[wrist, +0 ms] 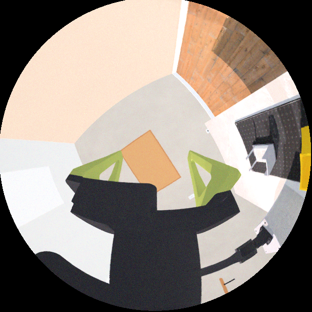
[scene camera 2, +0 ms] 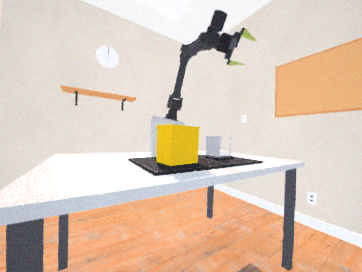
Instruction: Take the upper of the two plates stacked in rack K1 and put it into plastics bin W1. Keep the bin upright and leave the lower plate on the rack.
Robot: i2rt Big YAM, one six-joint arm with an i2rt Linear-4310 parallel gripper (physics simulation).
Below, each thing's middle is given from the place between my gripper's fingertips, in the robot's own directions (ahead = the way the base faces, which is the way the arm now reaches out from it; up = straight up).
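Scene:
The yellow plastics bin (scene camera 2: 176, 144) is here, and my hand is well past it, a good way to the left of it and far above it.

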